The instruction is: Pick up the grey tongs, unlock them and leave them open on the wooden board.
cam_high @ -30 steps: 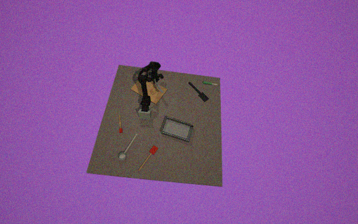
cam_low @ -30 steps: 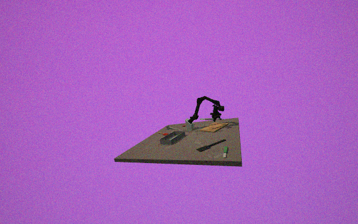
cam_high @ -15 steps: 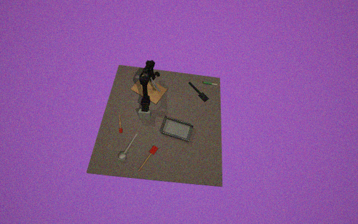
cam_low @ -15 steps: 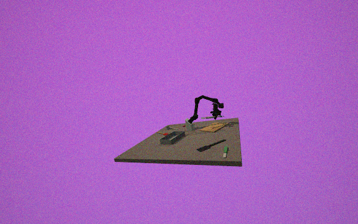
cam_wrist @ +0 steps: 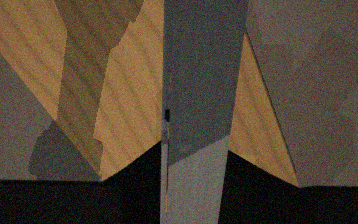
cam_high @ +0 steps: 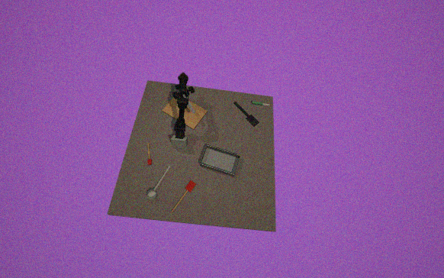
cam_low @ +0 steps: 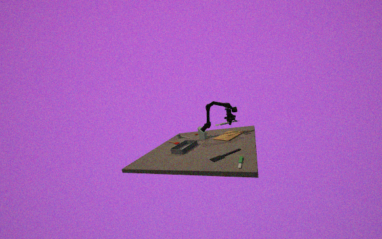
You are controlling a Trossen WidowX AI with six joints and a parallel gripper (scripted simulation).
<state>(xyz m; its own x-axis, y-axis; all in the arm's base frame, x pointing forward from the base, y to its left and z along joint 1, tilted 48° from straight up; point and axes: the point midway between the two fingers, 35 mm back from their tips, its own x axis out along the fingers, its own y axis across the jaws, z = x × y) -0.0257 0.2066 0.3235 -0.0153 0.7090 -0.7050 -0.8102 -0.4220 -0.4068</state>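
My gripper tip is now 30 mm to the right of the yellow lock piece, 30 mm below it and 20 mm past it. Round my gripper tip: red-tipped tool 540 mm to the right, 210 mm behind, 140 mm below; then black spatula 600 mm ahead, 140 mm below, 20 mm to the left; then wooden board 140 mm below, 40 mm to the right.
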